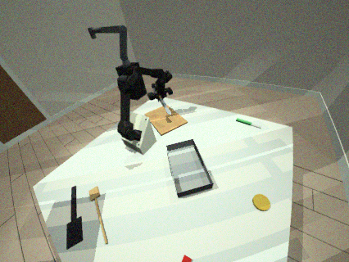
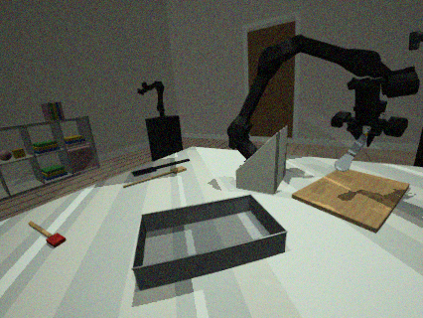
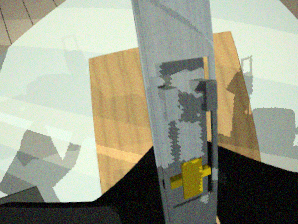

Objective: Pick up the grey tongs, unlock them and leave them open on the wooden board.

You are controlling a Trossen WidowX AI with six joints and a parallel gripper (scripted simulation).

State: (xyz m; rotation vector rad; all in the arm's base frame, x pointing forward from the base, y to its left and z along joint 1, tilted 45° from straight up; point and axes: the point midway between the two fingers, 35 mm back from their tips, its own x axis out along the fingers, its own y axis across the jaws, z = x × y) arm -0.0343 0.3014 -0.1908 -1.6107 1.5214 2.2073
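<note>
Now: the yellow lock piece 40 mm above my gripper tip and 10 mm ahead of it. From my gripper tip the other things lie so: black spatula 880 mm to the right, 160 mm below, 10 mm ahead; grey roasting tin 400 mm ahead, 370 mm to the right, 130 mm below; wooden board 150 mm below, 20 mm ahead, 10 mm to the right.
</note>
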